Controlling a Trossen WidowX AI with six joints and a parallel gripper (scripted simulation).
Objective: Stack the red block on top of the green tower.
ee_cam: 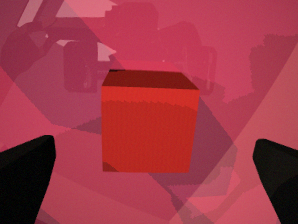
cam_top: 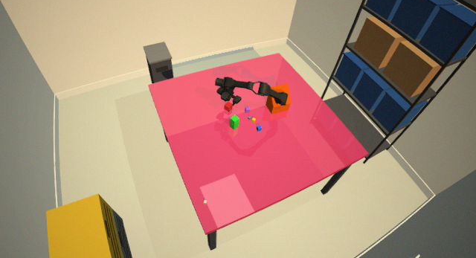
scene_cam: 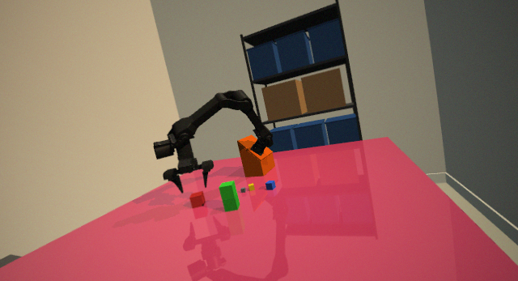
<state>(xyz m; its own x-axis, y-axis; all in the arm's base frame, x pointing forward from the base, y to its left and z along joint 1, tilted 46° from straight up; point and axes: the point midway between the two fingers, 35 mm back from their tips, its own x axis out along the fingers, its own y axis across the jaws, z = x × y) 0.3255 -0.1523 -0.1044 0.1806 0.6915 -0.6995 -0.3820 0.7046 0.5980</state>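
My gripper tip is now 40 mm above the red block. Also, from my gripper tip: yellow block: 110 mm behind, 200 mm to the left, 50 mm below; then purple cube: 120 mm behind, 90 mm to the left, 50 mm below; then grey block: 90 mm behind, 160 mm to the left, 50 mm below.
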